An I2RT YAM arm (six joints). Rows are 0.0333 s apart.
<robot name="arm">
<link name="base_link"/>
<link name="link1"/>
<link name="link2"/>
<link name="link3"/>
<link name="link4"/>
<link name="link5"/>
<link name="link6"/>
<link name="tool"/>
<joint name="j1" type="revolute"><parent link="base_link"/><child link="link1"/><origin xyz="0 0 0.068"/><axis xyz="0 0 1"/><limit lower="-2.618" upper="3.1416"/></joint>
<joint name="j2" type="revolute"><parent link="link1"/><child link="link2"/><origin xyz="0.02 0.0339 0.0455" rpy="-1.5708 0 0"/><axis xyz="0 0 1"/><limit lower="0" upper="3.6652"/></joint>
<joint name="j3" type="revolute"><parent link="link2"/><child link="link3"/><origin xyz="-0.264 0 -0.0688" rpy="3.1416 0 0"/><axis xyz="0 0 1"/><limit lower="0" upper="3.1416"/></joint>
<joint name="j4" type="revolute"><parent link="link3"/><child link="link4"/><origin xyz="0.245 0.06 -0.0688"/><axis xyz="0 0 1"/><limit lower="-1.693" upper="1.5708"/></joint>
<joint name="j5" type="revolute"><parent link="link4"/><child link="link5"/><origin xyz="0.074 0.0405 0.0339" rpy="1.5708 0 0"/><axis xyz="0 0 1"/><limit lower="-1.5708" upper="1.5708"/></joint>
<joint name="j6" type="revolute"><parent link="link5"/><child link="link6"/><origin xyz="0.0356 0 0.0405" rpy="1.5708 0 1.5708"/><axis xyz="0 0 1"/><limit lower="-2.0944" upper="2.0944"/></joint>
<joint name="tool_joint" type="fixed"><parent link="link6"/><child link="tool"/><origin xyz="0 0 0" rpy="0 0 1.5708"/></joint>
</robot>
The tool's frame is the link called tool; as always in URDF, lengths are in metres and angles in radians.
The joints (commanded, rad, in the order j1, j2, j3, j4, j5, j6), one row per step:
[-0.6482, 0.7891, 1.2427, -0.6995, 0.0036, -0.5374]
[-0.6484, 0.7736, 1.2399, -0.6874, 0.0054, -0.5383]
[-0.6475, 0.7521, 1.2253, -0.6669, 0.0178, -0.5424]
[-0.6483, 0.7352, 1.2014, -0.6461, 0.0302, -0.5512]
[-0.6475, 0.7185, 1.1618, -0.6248, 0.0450, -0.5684]
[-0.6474, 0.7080, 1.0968, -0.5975, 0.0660, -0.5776]
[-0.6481, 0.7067, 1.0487, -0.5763, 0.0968, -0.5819]
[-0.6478, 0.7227, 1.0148, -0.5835, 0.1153, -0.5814]
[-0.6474, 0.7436, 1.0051, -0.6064, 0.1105, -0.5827]
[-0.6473, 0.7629, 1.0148, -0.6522, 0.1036, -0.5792]
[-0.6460, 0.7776, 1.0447, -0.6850, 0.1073, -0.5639]
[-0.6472, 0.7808, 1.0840, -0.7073, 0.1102, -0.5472]
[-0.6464, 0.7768, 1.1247, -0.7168, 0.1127, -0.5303]
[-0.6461, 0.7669, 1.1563, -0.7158, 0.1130, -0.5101]
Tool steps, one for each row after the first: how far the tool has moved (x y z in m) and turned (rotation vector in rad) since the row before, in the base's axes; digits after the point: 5 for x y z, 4 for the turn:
[-0.00350, 0.00253, 0.00219, -0.0160, -0.0190, -0.0017]
[-0.00374, 0.00242, 0.00016, -0.0217, -0.0178, -0.0104]
[-0.00160, 0.00053, -0.00313, -0.0169, -0.0042, -0.0114]
[0.00032, -0.00077, -0.00790, -0.0142, 0.0136, -0.0107]
[0.00431, -0.00418, -0.01590, 0.0063, 0.0300, -0.0187]
[0.00390, -0.00444, -0.01268, 0.0069, 0.0273, -0.0298]
[0.00580, -0.00516, -0.01350, 0.0310, 0.0481, -0.0177]
[0.00468, -0.00325, -0.00817, 0.0326, 0.0426, 0.0054]
[0.00212, -0.00128, -0.00407, 0.0378, 0.0404, 0.0053]
[0.00011, 0.00000, 0.00439, 0.0196, 0.0052, -0.0081]
[-0.00287, 0.00181, 0.00987, 0.0018, -0.0209, -0.0105]
[-0.00424, 0.00324, 0.01234, -0.0107, -0.0384, -0.0078]
[-0.00495, 0.00377, 0.01108, -0.0120, -0.0470, -0.0068]

